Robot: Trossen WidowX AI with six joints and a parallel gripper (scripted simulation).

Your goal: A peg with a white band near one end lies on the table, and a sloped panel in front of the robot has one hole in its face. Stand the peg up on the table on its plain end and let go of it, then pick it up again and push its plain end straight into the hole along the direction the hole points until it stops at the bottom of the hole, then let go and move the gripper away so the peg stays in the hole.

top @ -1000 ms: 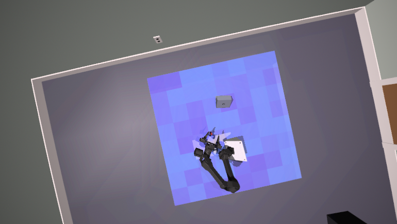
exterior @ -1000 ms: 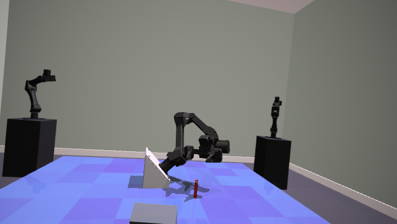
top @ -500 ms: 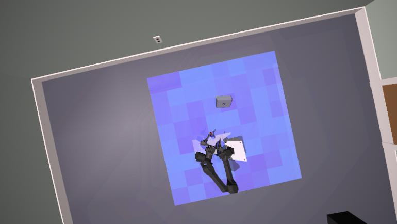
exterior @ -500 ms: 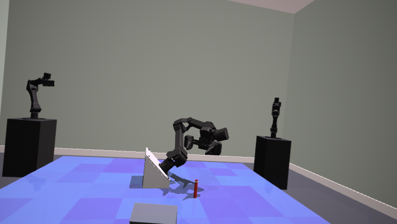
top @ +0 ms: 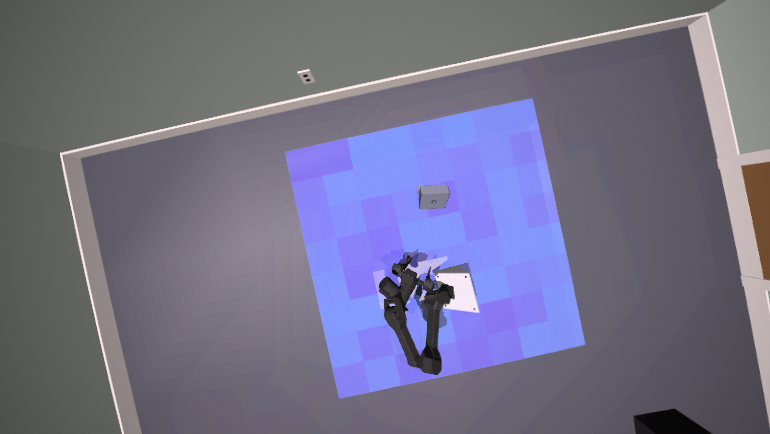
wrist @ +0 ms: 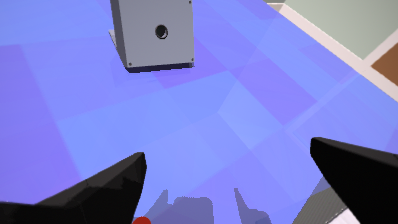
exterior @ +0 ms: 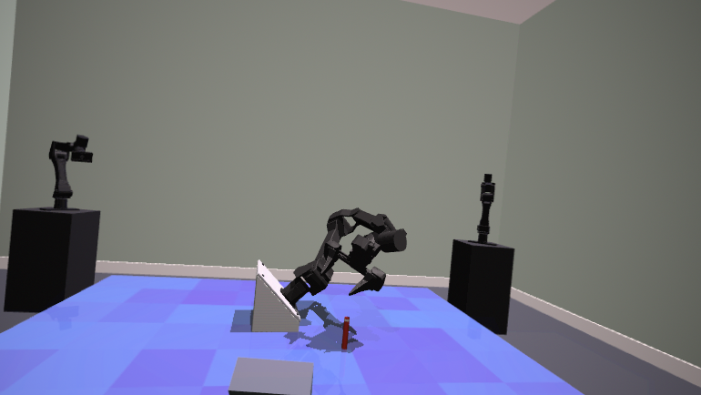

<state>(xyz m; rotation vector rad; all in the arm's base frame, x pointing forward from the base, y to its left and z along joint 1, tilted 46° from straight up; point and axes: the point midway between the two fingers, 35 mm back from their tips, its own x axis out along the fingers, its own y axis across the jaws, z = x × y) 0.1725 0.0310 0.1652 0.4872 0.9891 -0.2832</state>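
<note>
Now: the red peg 40 mm to the left of my gripper tip and 100 mm below it. Also, from my gripper tip: grey sloped panel: 280 mm ahead, 120 mm to the right, 120 mm below.
</note>
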